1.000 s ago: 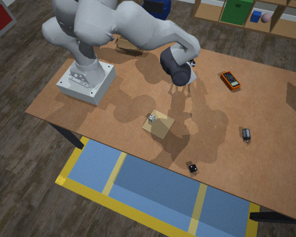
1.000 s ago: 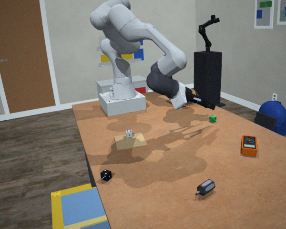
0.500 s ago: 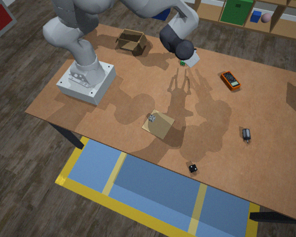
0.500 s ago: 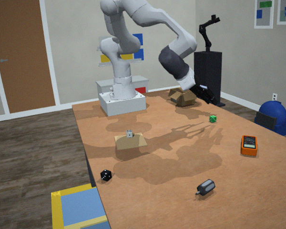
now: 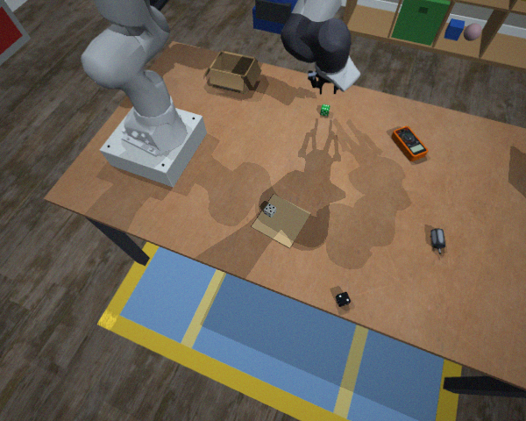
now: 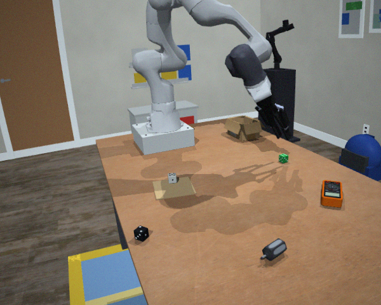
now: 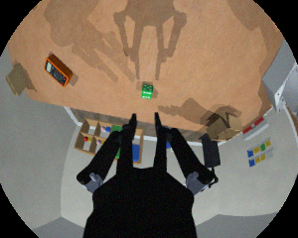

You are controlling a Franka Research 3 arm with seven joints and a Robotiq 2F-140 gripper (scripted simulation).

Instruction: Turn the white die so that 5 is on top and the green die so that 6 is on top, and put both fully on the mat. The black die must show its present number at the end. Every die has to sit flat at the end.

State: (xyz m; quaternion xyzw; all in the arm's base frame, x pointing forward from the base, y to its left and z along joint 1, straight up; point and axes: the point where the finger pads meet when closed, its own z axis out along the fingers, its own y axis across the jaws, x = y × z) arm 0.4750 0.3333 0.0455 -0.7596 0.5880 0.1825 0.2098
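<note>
Now: hand 1 cm to the right of the green die and 12 cm above it. From my hand the other things lie so: orange multimeter (33 cm ahead, 5 cm to the right, 12 cm below); cardboard box (39 cm behind, 7 cm to the left, 9 cm below); white die (6 cm behind, 46 cm to the right, 11 cm below).
</note>
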